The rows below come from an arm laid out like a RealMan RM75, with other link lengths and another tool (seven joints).
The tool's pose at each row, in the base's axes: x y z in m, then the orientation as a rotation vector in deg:
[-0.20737 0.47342 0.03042 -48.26 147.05 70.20]
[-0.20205 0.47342 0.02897 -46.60 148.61 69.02]
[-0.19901 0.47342 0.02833 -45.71 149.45 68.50]
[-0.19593 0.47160 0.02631 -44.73 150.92 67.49]
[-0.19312 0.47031 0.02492 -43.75 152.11 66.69]
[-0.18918 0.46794 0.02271 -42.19 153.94 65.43]
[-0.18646 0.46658 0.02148 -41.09 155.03 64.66]
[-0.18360 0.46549 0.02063 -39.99 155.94 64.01]
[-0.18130 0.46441 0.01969 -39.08 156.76 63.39]
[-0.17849 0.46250 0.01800 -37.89 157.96 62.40]
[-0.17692 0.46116 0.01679 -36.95 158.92 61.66]
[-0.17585 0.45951 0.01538 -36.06 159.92 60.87]
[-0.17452 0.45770 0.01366 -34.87 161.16 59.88]
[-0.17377 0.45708 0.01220 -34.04 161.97 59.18]
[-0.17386 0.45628 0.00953 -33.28 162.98 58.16]
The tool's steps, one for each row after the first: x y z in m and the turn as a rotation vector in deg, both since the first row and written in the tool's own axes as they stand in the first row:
[-0.00383 -0.00393 0.00050 1.10 0.19 1.34]
[-0.00609 -0.00606 0.00067 1.61 0.33 2.10]
[-0.00710 -0.01003 0.00034 2.47 0.85 3.12]
[-0.00835 -0.01317 0.00003 3.18 1.20 4.04]
[-0.00976 -0.01802 -0.00066 4.27 1.73 5.48]
[-0.01097 -0.02103 -0.00112 4.95 1.98 6.43]
[-0.01255 -0.02374 -0.00164 5.54 2.12 7.30]
[-0.01363 -0.02619 -0.00204 6.08 2.28 8.05]
[-0.01451 -0.02984 -0.00262 6.89 2.60 9.06]
[-0.01478 -0.03218 -0.00299 7.50 2.87 9.87]
[-0.01444 -0.03454 -0.00342 8.13 3.21 10.68]
[-0.01412 -0.03733 -0.00379 8.92 3.60 11.72]
[-0.01392 -0.03902 -0.00338 9.47 3.84 12.42]
[-0.01249 -0.04113 -0.00225 10.22 4.25 13.13]

